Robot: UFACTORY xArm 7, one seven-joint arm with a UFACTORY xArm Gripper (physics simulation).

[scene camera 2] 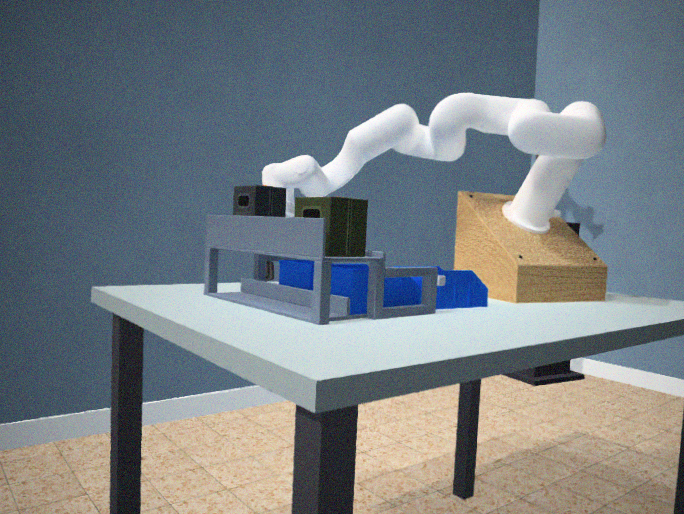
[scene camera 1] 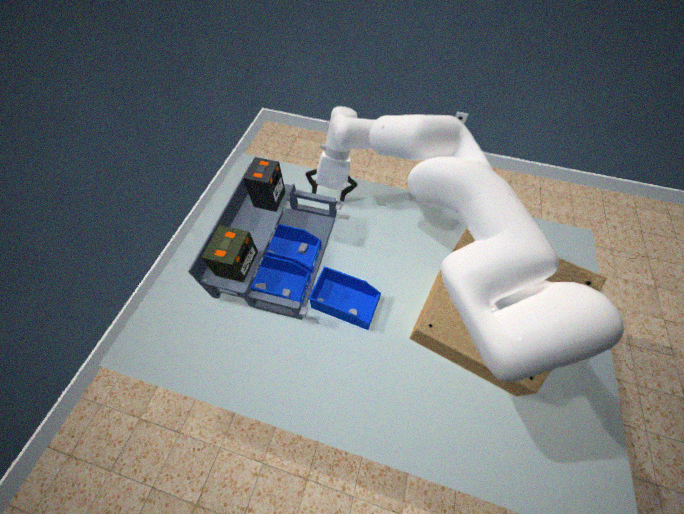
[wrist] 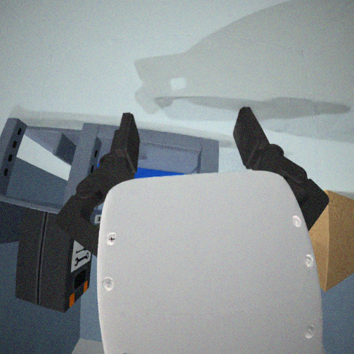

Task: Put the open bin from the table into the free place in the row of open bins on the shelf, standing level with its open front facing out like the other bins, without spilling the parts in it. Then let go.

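Places are measured from the arm's base along level axes (x back, y left, z down), in millimetres.
Pixels of known places: arm's base, origin of its link: (scene camera 2: 525,218).
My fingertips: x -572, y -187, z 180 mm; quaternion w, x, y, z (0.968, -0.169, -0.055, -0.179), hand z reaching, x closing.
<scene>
For each thing: its top centre in the pictures, then the offset to it from my fingertips. "spot": a spot on its surface instead. Level surfaces: height alone.
- open blue bin, a spot on its surface: (scene camera 2: 461,290) spot: dx +232, dy +357, dz -23 mm
- grey shelf, a spot on its surface: (scene camera 2: 259,234) spot: dx -169, dy +288, dz -118 mm
- dark grey box, centre of its top: (scene camera 2: 260,186) (scene camera 1: 261,168) dx -119, dy +144, dz -212 mm
- olive box, centre of its top: (scene camera 2: 331,197) (scene camera 1: 225,243) dx -75, dy +371, dz -186 mm
- table, height of its surface: dz +12 mm
The open blue bin (scene camera 1: 340,295) (scene camera 2: 461,290) stands on the table in front of the grey shelf (scene camera 1: 259,221) (scene camera 2: 259,234) (wrist: 80,172), with small grey parts inside. Two blue bins, a nearer one (scene camera 1: 279,274) and a farther one (scene camera 1: 280,243), stand side by side in the lower front row. The free place (scene camera 1: 304,221) is at the row's far end, beside the end rail. My gripper (scene camera 1: 329,194) (wrist: 186,121) is open and empty, near that end rail and away from the table bin. In scene camera 2 its fingers are hidden behind the boxes.
A dark grey box (scene camera 1: 266,185) (scene camera 2: 259,200) (wrist: 50,265) and an olive box (scene camera 1: 231,254) (scene camera 2: 345,226) stand on the shelf's rear deck. The wooden arm base (scene camera 1: 453,331) (scene camera 2: 561,281) (wrist: 337,240) stands on the table (scene camera 1: 342,397), with arm links above it.
</scene>
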